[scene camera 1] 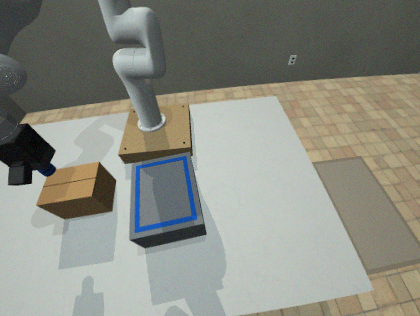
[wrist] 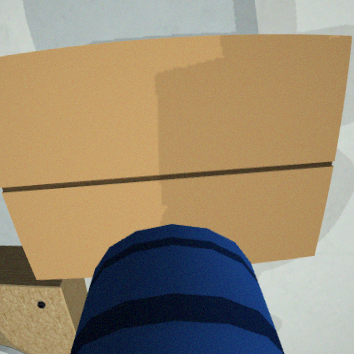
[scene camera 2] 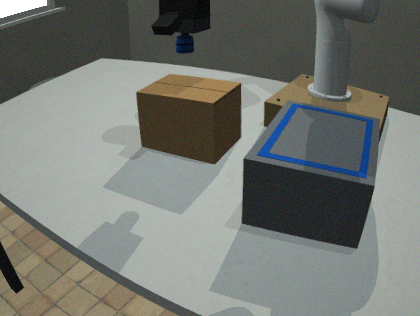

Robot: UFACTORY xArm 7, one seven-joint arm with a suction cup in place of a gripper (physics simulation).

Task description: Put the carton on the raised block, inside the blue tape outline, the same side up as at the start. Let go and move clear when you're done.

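Places are measured from the arm's base along level axes (x back, y left, z down), in millimetres.
Where they show: end effector, tool point: (scene camera 1: 49, 171) (wrist: 173, 289) (scene camera 2: 184, 51); arm's base, origin of the base link: (scene camera 1: 152, 122) (scene camera 2: 329, 93).
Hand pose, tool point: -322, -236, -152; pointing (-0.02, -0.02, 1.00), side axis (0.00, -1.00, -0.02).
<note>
Things, the pixels of their top centre, and the offset from my tool point, as dx, dy, dz. "spot": a spot on its surface instead. Level surfaces: height alone.
- brown carton, middle of its top: (wrist: 168, 176) (scene camera 2: 188, 86) (scene camera 1: 68, 182) +9, -1, +82
- grey raised block, middle of its top: (scene camera 2: 325, 134) (scene camera 1: 163, 189) -58, +309, +91
- blue tape outline, surface spot: (scene camera 2: 312, 164) (scene camera 1: 165, 224) spot: -162, +317, +91
- white table, its level: dz +211
The brown carton (scene camera 1: 75, 187) (scene camera 2: 177, 122) (wrist: 90, 125) stands upright on the white table, its seamed face up, to the left of the raised block in both scene views. My suction cup (scene camera 1: 47, 170) (scene camera 2: 184, 44) (wrist: 177, 280) is blue and holds nothing. In scene view 2 a gap shows between it and the carton's top. In the wrist view it covers part of the carton's near edge. The grey raised block (scene camera 1: 172, 236) (scene camera 2: 305, 200) bears the blue tape outline (scene camera 1: 166, 224) (scene camera 2: 312, 164) on its top, with bare grey surface inside.
The wooden base board (scene camera 1: 172, 135) (scene camera 2: 285, 95) (wrist: 25, 320) carries the arm's foot and stands directly behind the raised block. The white table (scene camera 1: 260, 200) (scene camera 2: 60, 125) lies under everything. A flat brown mat (scene camera 1: 370, 215) lies on the tiled floor at the right in scene view 1.
</note>
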